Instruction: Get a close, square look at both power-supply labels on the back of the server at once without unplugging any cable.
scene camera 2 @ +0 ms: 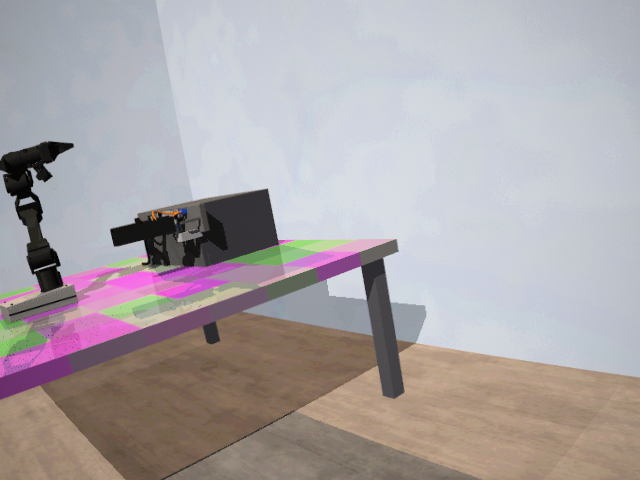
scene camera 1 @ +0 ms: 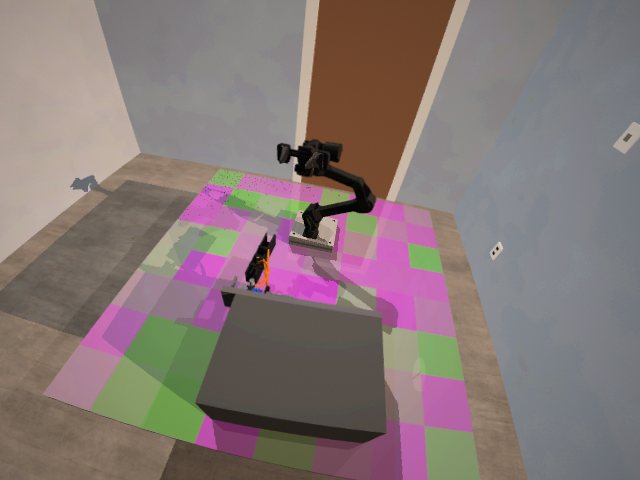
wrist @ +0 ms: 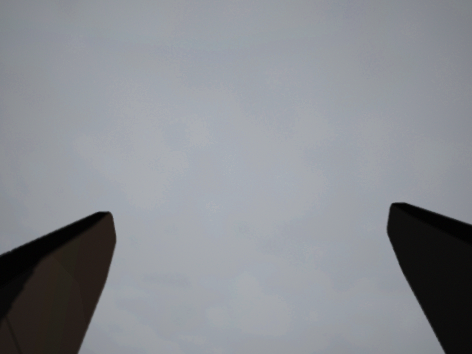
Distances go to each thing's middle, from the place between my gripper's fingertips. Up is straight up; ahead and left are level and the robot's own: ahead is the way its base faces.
Labels:
My gripper is now 16 cm short of the black cable box [scene camera 2: 138, 231], 6 cm to the left of it and 29 cm above it.

